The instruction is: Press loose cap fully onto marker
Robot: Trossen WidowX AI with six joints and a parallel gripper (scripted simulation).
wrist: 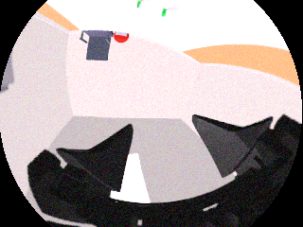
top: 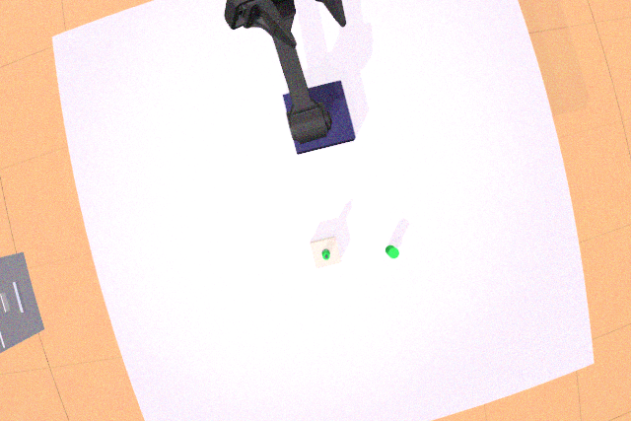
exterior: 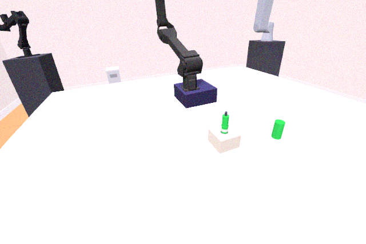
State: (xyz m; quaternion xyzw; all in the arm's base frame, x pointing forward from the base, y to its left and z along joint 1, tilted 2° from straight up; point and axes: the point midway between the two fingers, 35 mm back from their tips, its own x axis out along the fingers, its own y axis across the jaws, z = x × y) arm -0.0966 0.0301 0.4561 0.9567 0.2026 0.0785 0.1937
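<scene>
Right now my gripper tip is 38 cm short of the green cap, 12 cm to the right of it and 50 cm above it. Also, from my gripper tip: pale holder block (36 cm ahead, 4 cm to the right, 50 cm below).
</scene>
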